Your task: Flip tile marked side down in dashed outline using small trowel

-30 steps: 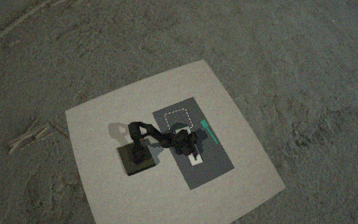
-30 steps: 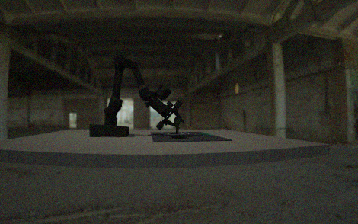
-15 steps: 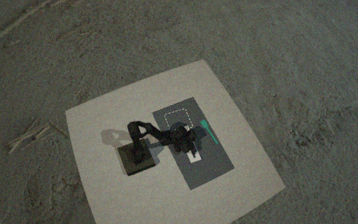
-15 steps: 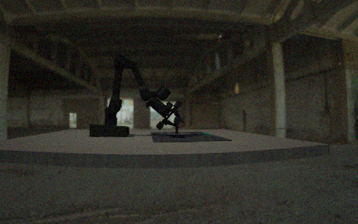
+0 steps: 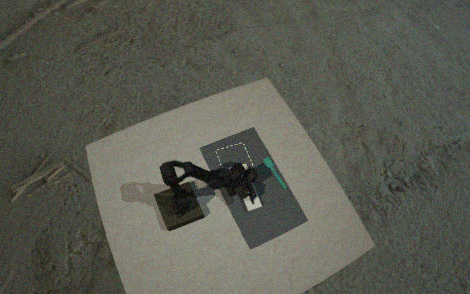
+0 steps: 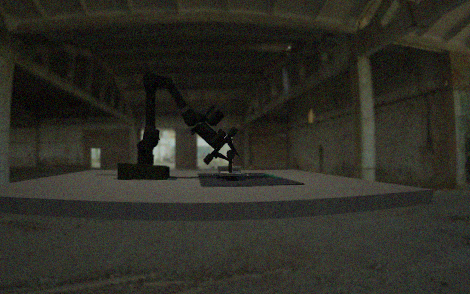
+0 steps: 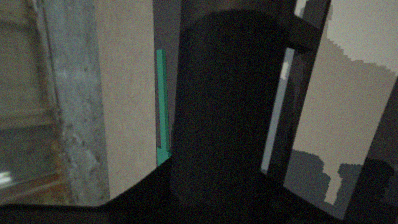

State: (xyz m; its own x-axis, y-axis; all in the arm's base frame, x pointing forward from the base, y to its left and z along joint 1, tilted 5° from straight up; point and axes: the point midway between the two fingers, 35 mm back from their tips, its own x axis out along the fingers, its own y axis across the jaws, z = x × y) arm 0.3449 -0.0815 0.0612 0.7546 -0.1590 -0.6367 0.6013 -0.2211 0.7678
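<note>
The small green trowel is 16 cm ahead of my gripper tip, 2 cm to the left of it and 7 cm below it. Also, from my gripper tip: tile (11 cm to the left, 5 cm below); then dark grey mat (2 cm ahead, 2 cm to the left, 10 cm below).
</note>
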